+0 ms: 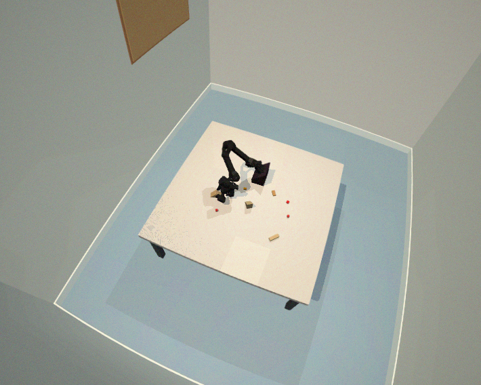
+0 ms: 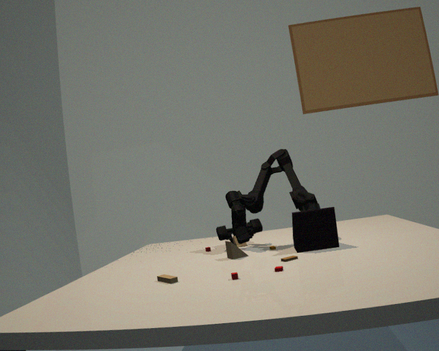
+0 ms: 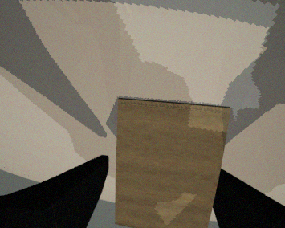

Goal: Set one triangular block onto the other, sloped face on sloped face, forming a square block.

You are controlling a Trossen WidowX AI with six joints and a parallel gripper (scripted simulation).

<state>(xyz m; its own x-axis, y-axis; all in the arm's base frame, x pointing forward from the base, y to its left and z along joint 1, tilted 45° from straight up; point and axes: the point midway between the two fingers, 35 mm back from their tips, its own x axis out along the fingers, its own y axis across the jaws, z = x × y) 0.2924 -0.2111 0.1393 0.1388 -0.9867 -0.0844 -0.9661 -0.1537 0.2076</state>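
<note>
The tan triangular block is 10 mm above my gripper tip. From my gripper tip the other things lie so: orange piece 190 mm to the left, 140 mm behind, 10 mm below.
</note>
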